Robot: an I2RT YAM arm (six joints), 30 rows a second.
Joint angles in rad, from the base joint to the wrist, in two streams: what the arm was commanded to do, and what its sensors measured. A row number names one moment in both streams.
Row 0, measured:
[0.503 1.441 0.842 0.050 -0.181 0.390]
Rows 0 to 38, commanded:
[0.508 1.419 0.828 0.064 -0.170 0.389]
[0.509 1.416 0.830 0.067 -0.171 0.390]
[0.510 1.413 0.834 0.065 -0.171 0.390]
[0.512 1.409 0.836 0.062 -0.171 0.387]
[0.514 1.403 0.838 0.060 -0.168 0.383]
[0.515 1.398 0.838 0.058 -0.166 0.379]
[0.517 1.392 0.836 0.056 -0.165 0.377]
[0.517 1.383 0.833 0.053 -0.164 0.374]
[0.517 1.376 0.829 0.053 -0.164 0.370]
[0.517 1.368 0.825 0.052 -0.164 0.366]
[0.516 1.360 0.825 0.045 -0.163 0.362]
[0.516 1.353 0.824 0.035 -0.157 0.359]
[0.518 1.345 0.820 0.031 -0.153 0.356]
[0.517 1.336 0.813 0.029 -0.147 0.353]
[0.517 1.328 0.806 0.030 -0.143 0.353]
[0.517 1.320 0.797 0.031 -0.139 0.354]
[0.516 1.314 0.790 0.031 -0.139 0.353]
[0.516 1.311 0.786 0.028 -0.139 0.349]
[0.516 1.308 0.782 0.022 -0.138 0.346]
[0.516 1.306 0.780 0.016 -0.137 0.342]
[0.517 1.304 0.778 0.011 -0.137 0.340]
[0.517 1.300 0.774 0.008 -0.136 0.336]
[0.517 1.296 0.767 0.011 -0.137 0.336]
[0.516 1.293 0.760 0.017 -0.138 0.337]
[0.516 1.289 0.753 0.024 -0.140 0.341]
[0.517 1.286 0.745 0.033 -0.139 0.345]
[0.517 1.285 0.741 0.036 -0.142 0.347]
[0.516 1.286 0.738 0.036 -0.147 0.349]
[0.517 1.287 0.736 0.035 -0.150 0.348]
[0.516 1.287 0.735 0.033 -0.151 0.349]
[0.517 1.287 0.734 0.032 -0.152 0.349]
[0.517 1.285 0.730 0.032 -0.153 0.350]
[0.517 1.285 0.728 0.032 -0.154 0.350]
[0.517 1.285 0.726 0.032 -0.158 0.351]
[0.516 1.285 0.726 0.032 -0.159 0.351]
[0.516 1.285 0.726 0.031 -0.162 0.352]
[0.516 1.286 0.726 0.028 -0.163 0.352]
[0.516 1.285 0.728 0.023 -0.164 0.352]
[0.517 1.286 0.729 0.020 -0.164 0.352]
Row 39, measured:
[0.510 1.301 0.733 0.029 -0.155 0.352]
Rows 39 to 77, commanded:
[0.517 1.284 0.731 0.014 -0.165 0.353]
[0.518 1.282 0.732 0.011 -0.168 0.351]
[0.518 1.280 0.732 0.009 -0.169 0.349]
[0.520 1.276 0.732 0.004 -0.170 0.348]
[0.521 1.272 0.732 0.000 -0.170 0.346]
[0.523 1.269 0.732 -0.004 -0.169 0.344]
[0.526 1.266 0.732 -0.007 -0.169 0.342]
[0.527 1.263 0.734 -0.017 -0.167 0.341]
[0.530 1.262 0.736 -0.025 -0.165 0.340]
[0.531 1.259 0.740 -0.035 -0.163 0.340]
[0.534 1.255 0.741 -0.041 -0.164 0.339]
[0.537 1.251 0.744 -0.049 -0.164 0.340]
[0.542 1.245 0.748 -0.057 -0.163 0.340]
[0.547 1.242 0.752 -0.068 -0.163 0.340]
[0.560 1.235 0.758 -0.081 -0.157 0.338]
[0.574 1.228 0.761 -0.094 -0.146 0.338]
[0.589 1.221 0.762 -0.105 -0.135 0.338]
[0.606 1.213 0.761 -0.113 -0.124 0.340]
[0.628 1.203 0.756 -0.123 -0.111 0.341]
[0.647 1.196 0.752 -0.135 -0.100 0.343]
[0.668 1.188 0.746 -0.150 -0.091 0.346]
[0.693 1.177 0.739 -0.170 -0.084 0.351]
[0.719 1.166 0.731 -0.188 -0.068 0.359]
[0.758 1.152 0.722 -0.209 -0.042 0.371]
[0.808 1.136 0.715 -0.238 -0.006 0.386]
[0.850 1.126 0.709 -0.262 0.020 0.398]
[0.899 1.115 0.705 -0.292 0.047 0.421]
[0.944 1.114 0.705 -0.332 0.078 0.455]
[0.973 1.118 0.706 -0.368 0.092 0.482]
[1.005 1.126 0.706 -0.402 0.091 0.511]
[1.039 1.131 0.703 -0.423 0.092 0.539]
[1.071 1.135 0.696 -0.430 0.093 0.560]
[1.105 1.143 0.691 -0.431 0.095 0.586]
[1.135 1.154 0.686 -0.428 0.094 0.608]
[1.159 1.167 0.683 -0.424 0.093 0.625]
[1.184 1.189 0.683 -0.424 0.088 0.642]
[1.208 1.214 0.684 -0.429 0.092 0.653]
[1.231 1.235 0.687 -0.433 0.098 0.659]
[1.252 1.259 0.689 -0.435 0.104 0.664]
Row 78, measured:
[1.208 1.213 0.699 -0.379 0.065 0.595]
